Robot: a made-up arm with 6 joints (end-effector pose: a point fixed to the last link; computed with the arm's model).
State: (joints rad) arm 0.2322 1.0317 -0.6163 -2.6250 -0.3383 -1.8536
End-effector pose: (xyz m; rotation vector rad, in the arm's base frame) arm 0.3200 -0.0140 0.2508 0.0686 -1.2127 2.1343
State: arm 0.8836 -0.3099 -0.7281 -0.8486 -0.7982 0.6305
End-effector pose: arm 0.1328 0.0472 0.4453 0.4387 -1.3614 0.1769
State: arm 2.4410 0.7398 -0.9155 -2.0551 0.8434 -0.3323
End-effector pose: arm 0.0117 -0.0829 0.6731 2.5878 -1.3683 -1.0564
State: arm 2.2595 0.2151 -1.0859 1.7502 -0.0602 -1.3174
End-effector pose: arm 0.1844 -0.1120 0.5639 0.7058 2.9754 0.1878
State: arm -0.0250 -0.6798 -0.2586 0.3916 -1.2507 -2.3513
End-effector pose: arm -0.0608 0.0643 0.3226 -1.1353 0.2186 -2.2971
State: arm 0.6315 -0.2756 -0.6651 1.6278 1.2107 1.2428
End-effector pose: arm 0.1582 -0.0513 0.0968 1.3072 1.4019 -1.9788
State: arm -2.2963 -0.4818 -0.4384 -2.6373 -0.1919 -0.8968
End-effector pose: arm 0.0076 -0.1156 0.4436 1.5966 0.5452 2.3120
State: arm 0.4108 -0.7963 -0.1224 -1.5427 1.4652 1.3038
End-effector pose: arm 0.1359 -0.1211 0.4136 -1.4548 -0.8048 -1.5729
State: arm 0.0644 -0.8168 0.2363 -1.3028 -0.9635 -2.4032
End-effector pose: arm 0.0377 0.0468 0.3876 -0.2513 -1.3995 2.0914
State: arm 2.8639 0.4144 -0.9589 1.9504 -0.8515 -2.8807
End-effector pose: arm 0.0908 -0.1918 0.5249 -1.0357 1.9128 0.5479
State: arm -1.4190 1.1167 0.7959 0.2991 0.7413 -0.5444
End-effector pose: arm -0.0293 0.0208 0.2565 0.4306 2.3988 0.1760
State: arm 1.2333 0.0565 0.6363 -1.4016 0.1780 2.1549
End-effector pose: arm 0.2938 0.0558 0.4825 -0.4062 -0.7802 0.7065
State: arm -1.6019 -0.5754 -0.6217 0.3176 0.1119 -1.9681
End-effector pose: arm -0.1510 -0.0013 0.4411 -0.8913 0.2368 -1.5950
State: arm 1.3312 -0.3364 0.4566 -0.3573 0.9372 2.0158
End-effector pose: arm 0.2340 0.1353 0.3951 -1.5780 -1.3314 0.6690
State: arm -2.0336 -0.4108 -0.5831 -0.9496 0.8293 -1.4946
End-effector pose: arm -0.0817 -0.0146 0.3773 -1.1598 -0.5418 -1.8934
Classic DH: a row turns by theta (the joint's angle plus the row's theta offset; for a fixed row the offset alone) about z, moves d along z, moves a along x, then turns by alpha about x. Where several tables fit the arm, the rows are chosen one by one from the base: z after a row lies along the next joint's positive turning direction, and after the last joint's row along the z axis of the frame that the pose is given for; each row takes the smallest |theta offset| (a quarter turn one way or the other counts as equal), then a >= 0, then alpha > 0; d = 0 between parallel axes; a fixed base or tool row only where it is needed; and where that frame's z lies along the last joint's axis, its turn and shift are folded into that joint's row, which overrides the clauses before.
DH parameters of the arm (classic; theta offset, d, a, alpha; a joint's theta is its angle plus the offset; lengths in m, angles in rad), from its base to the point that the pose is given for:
base (fixed): 0 0.3892 0.0612 1.5708
joint 1: -0.4537 -0.2 0.1095 -2.3478
joint 2: 0 -0.0768 -0.0028 -0.7938
joint 3: -0.4537 -0.2126 -0.0444 1.5708
joint 4: -0.0308 -0.0213 0.0138 1.7369
joint 5: -0.1046 -0.1299 -0.07 -1.6107
joint 6: 0.6848 0.2366 0.0526 -0.1635
tool (fixed): -0.6648 -0.2543 0 0

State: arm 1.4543 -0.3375 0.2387 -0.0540 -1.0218 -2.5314
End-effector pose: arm 0.0442 0.0411 0.3458 0.3781 0.3273 -2.4532
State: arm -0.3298 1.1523 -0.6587 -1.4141 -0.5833 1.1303
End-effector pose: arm 0.2608 0.0971 0.1461 1.1125 0.6914 0.0939
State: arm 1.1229 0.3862 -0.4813 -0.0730 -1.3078 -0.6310
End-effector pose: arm 0.1938 0.0164 0.3971 -0.2175 -0.0159 -0.2273
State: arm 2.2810 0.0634 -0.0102 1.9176 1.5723 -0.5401
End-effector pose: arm 0.1894 -0.0778 0.4150 -0.2118 -2.0550 2.2198
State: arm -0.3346 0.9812 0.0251 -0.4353 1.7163 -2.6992
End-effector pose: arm 0.0281 0.0814 0.1192 0.5911 0.2985 -2.7459
